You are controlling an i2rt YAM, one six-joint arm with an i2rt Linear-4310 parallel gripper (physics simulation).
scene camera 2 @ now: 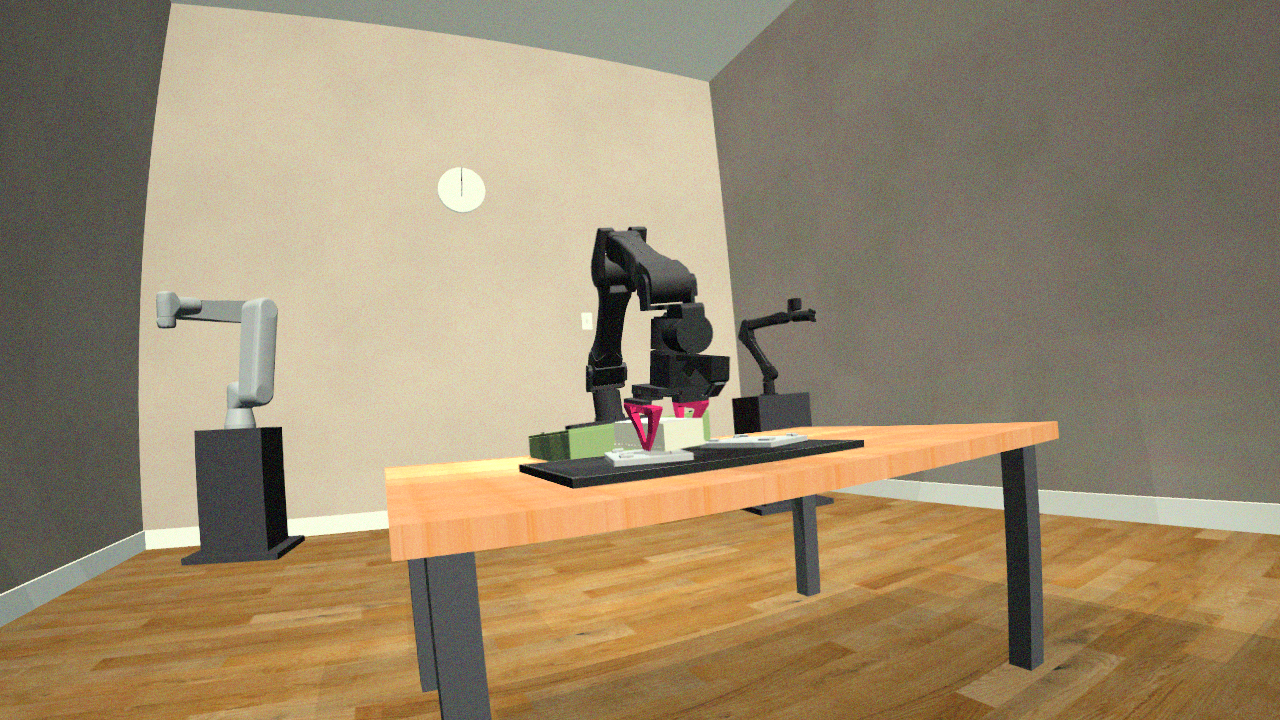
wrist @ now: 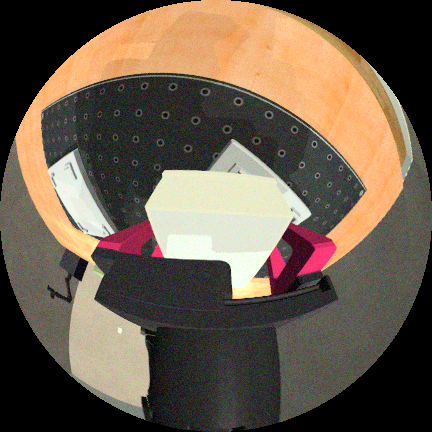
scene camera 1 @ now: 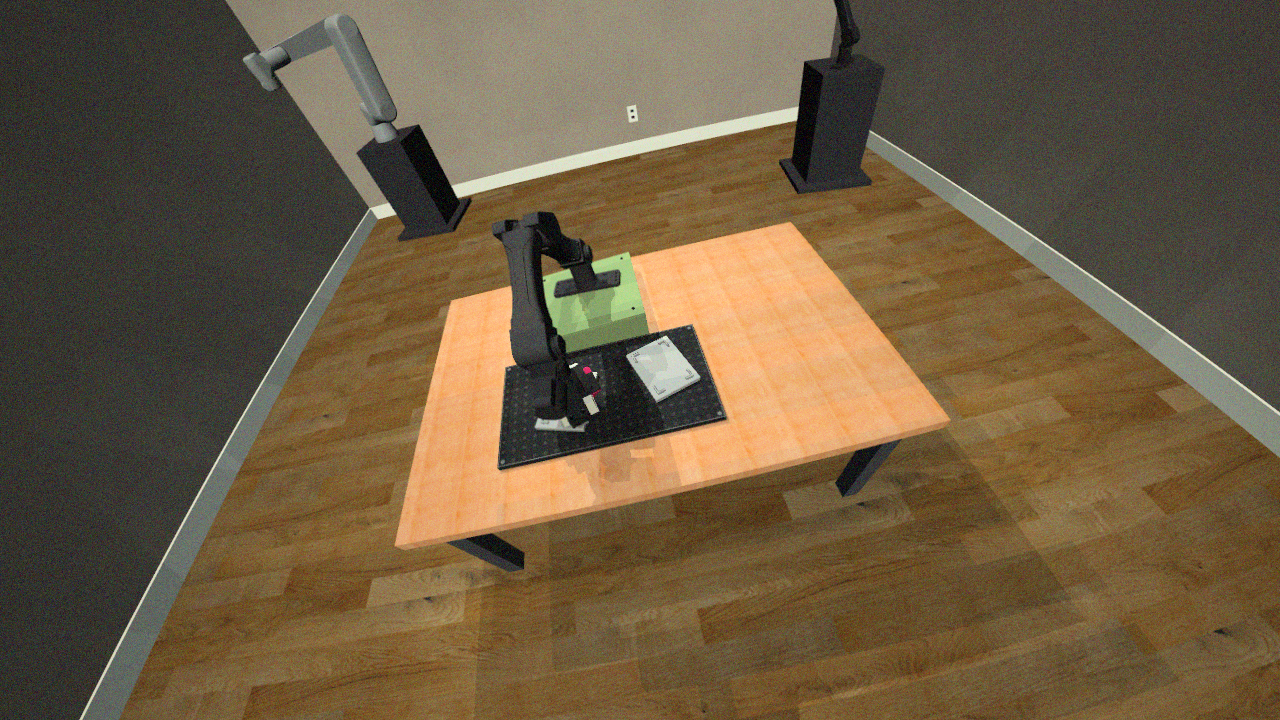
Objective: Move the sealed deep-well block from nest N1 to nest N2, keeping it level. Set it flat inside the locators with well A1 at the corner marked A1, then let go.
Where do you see a cream-white block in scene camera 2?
At 672, 433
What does the gripper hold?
A cream-white block.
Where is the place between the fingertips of the gripper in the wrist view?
216, 215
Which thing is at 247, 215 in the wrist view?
A cream-white block.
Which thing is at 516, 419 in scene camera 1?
A black pegboard plate.
